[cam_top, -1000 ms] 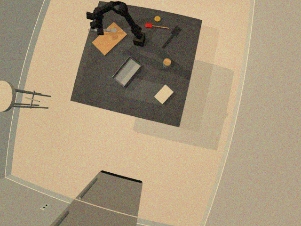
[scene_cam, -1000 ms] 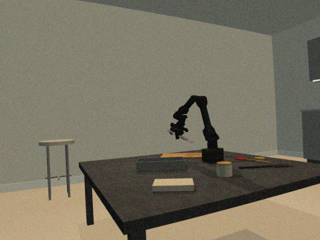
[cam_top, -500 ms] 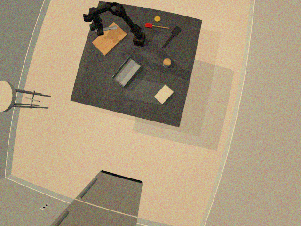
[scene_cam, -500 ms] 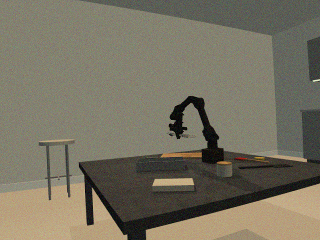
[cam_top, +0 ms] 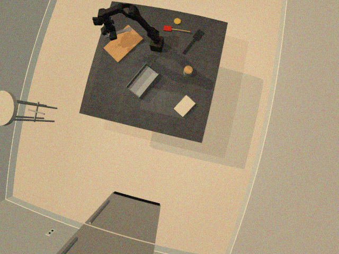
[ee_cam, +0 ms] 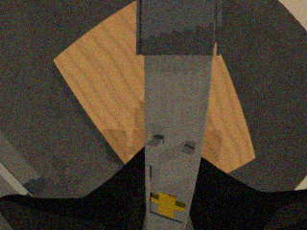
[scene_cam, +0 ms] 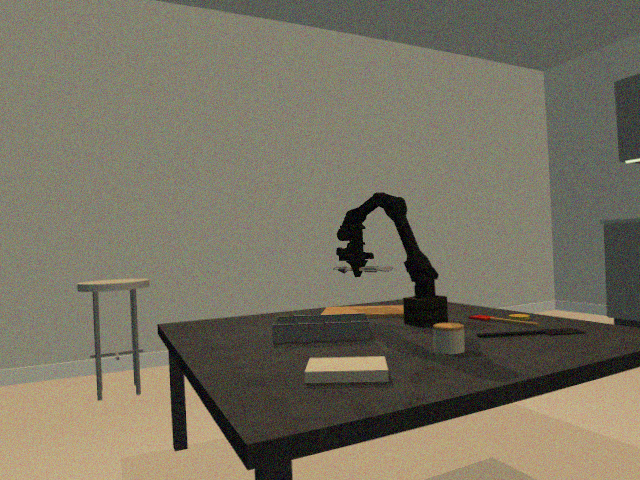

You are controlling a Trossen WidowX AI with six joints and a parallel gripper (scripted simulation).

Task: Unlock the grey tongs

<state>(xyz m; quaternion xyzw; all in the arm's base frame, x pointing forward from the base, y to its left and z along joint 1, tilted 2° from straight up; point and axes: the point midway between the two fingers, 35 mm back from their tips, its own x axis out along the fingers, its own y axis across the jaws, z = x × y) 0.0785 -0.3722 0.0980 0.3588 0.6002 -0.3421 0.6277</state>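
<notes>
My gripper tip is 30 mm past the wooden board, 10 mm to the right of it and 150 mm above it. Round my gripper tip: wood-lidded pot: 100 mm ahead, 740 mm to the left, 120 mm below; then roasting tin: 310 mm ahead, 350 mm to the left, 130 mm below; then red spatula: 310 mm behind, 480 mm to the left, 150 mm below.
</notes>
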